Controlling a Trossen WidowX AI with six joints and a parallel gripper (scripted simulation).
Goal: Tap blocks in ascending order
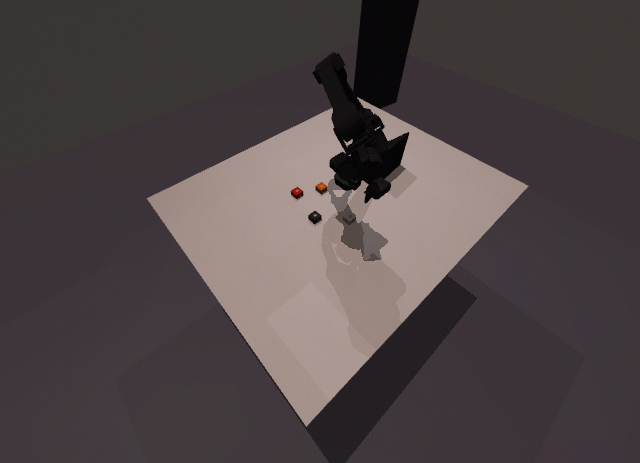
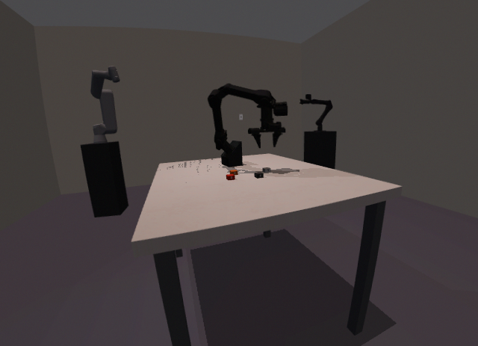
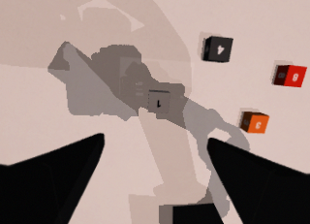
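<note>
The grey block is 10 mm ahead of my gripper tip, 10 mm to the right of it and 110 mm below it. The rest, counted from my gripper tip: black block (100 mm ahead, 80 mm to the right, 110 mm below); then red block (90 mm ahead, 210 mm to the right, 110 mm below); then orange block (180 mm to the right, 110 mm below).
</note>
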